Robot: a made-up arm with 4 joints.
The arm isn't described. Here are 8 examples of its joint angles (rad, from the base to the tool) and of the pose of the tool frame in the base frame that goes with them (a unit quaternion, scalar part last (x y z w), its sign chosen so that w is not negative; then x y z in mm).
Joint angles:
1: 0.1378 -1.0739 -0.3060 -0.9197
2: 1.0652 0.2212 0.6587 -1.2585
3: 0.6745 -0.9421 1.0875 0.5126
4: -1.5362 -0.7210 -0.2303 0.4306
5: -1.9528 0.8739 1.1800 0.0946
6: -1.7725 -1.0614 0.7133 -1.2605
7: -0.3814 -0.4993 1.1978 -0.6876
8: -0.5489 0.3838 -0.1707 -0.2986
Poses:
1: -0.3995 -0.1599 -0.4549 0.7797 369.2 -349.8 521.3
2: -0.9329 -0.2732 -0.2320 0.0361 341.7 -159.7 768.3
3: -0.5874 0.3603 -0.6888 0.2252 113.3 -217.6 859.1
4: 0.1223 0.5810 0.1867 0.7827 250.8 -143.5 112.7
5: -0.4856 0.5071 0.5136 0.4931 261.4 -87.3 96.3
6: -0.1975 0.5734 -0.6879 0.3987 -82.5 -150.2 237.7
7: -0.7343 0.2985 -0.5530 0.2566 122.1 -410.6 647.0
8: -0.4102 0.6561 0.1735 0.6092 183.1 -267.9 156.9
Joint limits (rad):
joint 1: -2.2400..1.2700
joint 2: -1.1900..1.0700
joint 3: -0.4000..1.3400
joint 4: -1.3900..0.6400
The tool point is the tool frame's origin. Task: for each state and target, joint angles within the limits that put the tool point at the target. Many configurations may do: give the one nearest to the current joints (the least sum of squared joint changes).
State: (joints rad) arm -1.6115 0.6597 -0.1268 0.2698
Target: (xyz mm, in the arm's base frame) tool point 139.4 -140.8 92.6
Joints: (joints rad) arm -1.1523 0.5859 0.1779 0.1584
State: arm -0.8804 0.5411 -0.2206 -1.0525
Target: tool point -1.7 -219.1 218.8
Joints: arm -0.4624 1.0683 -0.4000 -1.3829
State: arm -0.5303 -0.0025 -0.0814 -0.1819
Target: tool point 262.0 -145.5 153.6
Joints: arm -1.1918 -0.4596 -0.4000 -0.5021
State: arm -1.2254 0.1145 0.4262 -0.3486
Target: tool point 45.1 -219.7 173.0
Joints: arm -1.5741 -0.3733 0.5533 -1.0292
